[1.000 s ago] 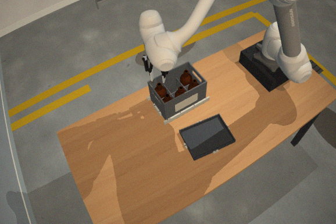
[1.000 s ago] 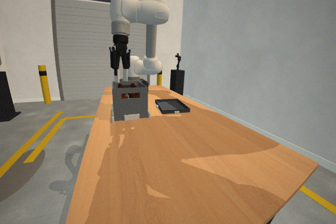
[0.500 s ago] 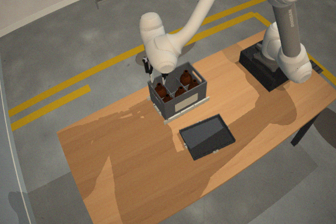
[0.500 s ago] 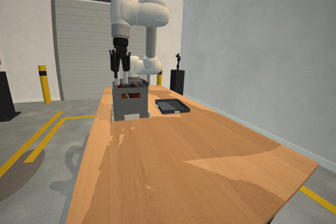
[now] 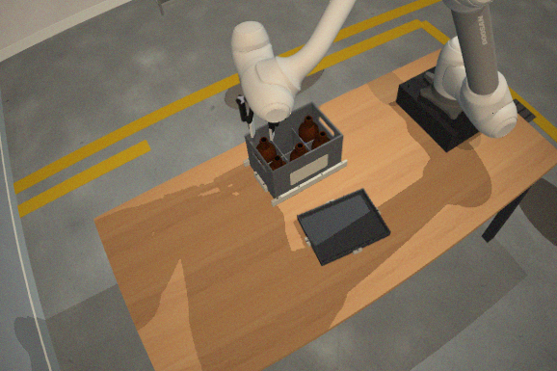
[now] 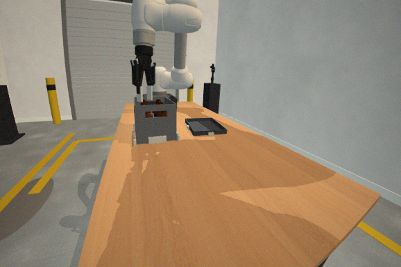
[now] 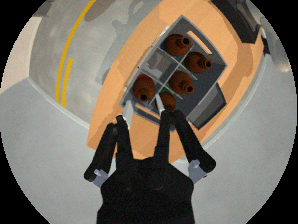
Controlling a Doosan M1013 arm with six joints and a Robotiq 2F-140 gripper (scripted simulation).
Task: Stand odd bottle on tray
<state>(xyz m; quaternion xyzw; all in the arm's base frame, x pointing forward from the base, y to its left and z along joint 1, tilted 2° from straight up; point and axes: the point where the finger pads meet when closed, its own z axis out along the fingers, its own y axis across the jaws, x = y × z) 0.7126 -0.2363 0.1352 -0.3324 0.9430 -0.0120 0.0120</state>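
The grey crate lies 13 cm below my hand, 9 cm behind it and 5 cm to the left of it. From my hand the other things lie so: dark tray (35 cm to the left, 20 cm below, 5 cm behind); glass bottle (13 cm below, 9 cm to the left, 8 cm behind).
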